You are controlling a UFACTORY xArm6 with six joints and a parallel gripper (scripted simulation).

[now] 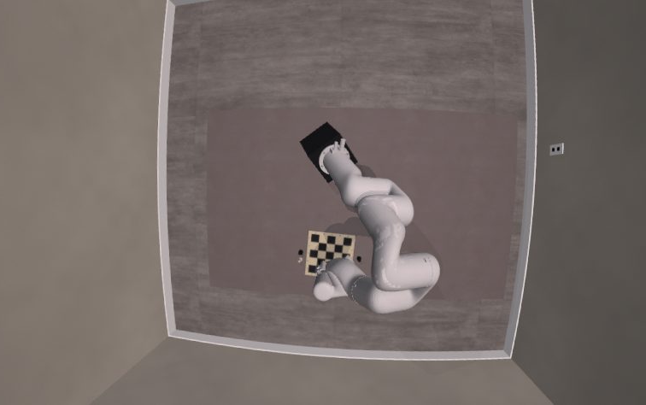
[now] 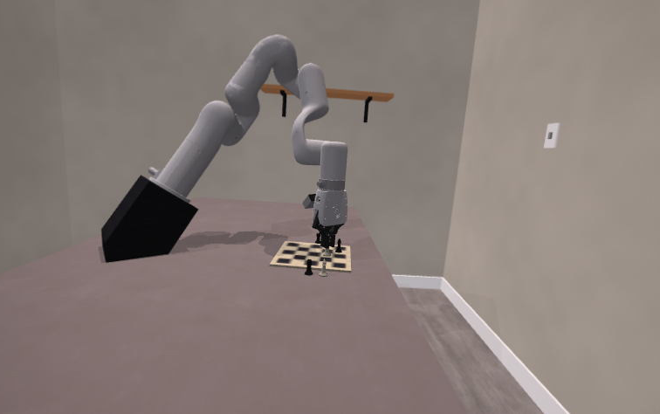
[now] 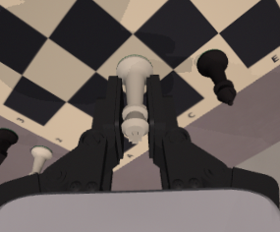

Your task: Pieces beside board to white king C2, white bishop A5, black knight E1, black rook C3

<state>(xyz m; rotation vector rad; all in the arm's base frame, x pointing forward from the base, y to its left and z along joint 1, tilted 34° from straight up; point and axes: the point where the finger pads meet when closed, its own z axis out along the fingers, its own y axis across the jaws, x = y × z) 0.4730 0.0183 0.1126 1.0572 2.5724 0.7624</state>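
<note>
My gripper is now 1 cm above the white king. Also, from my hand: chessboard 4 cm behind, 5 cm below; black piece 2 cm behind, 14 cm to the right, 4 cm below; white bishop 1 cm ahead, 14 cm to the right, 3 cm below.
</note>
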